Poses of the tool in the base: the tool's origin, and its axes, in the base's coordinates. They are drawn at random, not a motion.
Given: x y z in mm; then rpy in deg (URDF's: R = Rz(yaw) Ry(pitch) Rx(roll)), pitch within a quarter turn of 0, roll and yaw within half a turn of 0.
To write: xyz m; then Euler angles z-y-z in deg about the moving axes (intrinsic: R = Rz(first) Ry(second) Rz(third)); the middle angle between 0 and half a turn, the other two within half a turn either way. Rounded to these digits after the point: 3 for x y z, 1 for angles.
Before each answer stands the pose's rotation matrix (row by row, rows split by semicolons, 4 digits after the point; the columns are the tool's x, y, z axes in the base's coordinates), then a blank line. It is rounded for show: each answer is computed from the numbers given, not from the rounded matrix.
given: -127 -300 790 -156.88 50.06 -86.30
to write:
0.0414 -0.9372 0.3463; -0.6406 0.2411 0.7290; -0.7667 -0.2521 -0.5904

-0.127 -0.300 0.790 64.6 126.2 -18.2
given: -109 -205 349 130.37 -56.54 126.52
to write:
-0.3281 0.8988 0.2907; 0.4431 -0.1253 0.8877; 0.8343 0.4201 -0.3571

-0.109 -0.205 0.349 71.9 110.9 153.3
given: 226 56 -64 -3.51 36.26 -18.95
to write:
0.7626 0.2899 0.5782; -0.2619 0.9558 -0.1338; -0.5915 -0.0494 0.8048

0.226 0.056 -0.064 -13.0 36.4 -4.8
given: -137 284 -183 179.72 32.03 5.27
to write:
0.8442 0.0944 -0.5277; 0.0779 -0.9955 -0.0536; -0.5304 0.0041 -0.8478

-0.137 0.284 -0.183 -174.2 148.0 0.4
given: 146 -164 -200 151.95 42.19 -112.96
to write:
-0.2890 -0.9358 -0.2018; -0.6822 0.0535 0.7292; -0.6716 0.3484 -0.6539

0.146 -0.164 -0.200 105.5 130.8 27.4
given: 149 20 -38 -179.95 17.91 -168.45
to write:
-0.9323 -0.2000 0.3015; -0.1905 0.9798 0.0607; -0.3075 -0.0008 -0.9515

0.149 0.020 -0.038 11.4 162.1 -0.2
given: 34 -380 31 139.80 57.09 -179.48
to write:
-0.5433 -0.5488 0.6353; -0.0049 0.7588 0.6513; -0.8395 0.3507 -0.4150

0.034 -0.380 0.031 45.7 114.5 22.7
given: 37 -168 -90 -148.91 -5.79 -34.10
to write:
0.8238 -0.4370 0.3610; -0.5578 -0.7383 0.3792; 0.1009 -0.5137 -0.8520

0.037 -0.168 -0.090 46.4 148.4 -101.1
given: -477 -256 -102 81.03 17.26 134.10
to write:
-0.6646 -0.3159 0.6771; 0.6858 0.1020 0.7206; -0.2967 0.9433 0.1489

-0.477 -0.256 -0.102 46.8 81.4 72.5
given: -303 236 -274 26.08 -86.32 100.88
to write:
-0.0121 -0.7992 0.6009; 0.0630 -0.6004 -0.7972; 0.9979 0.0282 0.0576

-0.303 0.236 -0.274 -53.0 86.7 178.4
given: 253 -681 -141 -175.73 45.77 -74.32
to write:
0.1885 -0.9745 -0.1214; -0.6716 -0.2181 0.7081; -0.7165 -0.0519 -0.6956

0.253 -0.681 -0.141 99.7 134.1 -4.1
